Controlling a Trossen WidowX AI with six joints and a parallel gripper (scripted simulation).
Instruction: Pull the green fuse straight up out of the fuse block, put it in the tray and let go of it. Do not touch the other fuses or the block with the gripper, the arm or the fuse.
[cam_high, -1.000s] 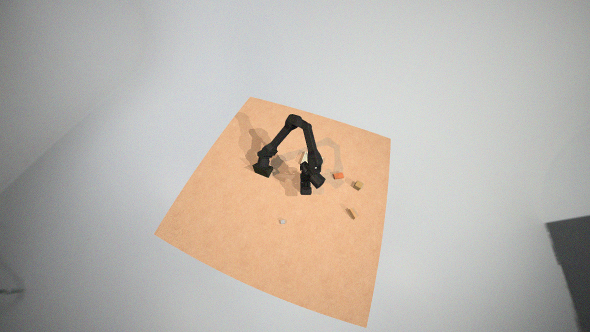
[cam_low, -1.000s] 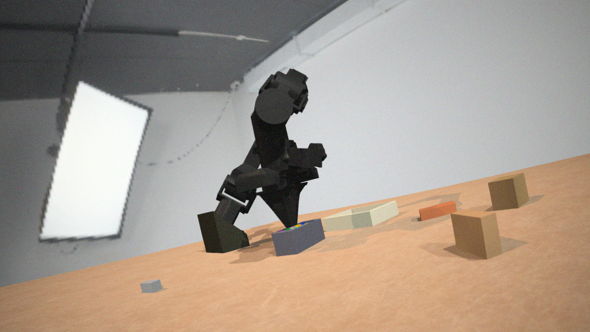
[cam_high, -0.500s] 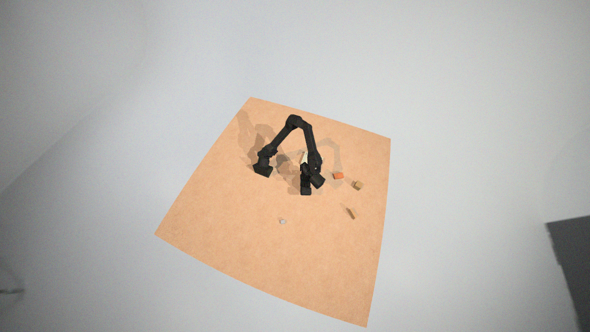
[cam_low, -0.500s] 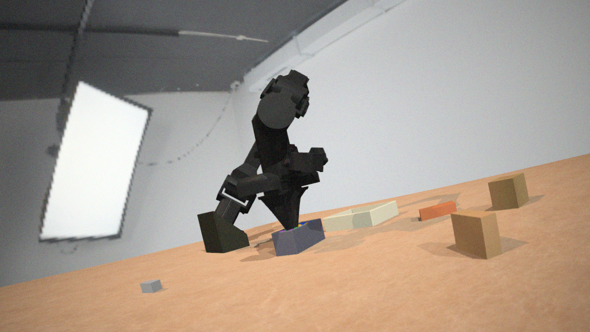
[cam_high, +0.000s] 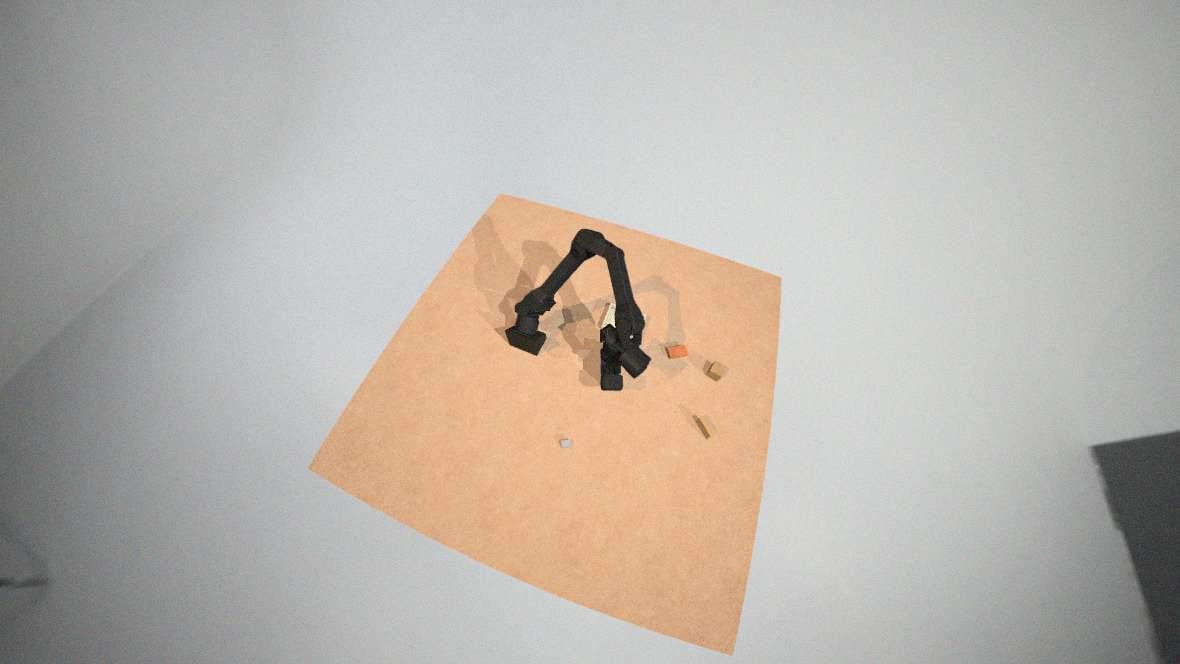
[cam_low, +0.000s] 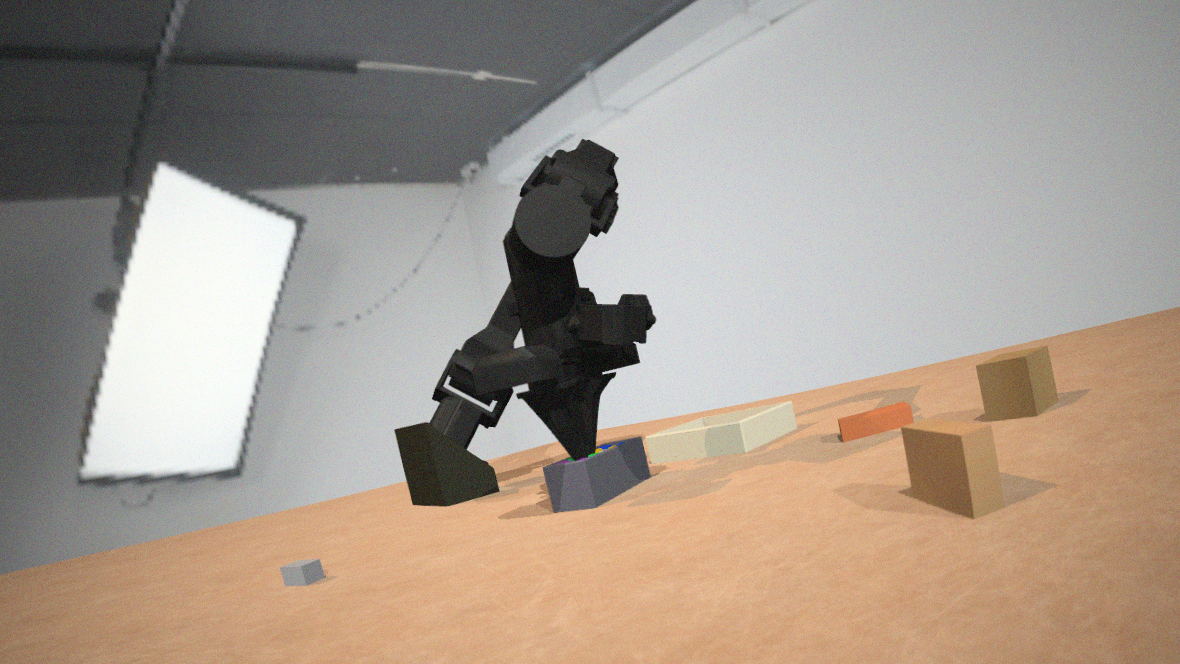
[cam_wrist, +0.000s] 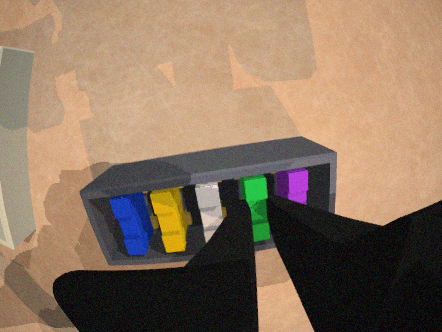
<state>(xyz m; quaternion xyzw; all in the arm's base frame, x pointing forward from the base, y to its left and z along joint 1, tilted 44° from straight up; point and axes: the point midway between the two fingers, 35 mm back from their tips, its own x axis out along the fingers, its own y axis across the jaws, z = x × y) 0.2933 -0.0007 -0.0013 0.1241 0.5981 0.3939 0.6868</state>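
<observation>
My gripper tip is now 2 cm past the cream tray, 20 cm to the right of it and 3 cm above it. Round my gripper tip: green fuse (1 cm below); then orange flat block (19 cm ahead, 17 cm to the left, 3 cm below); then small grey cube (3 cm behind, 26 cm to the right, 3 cm below).
</observation>
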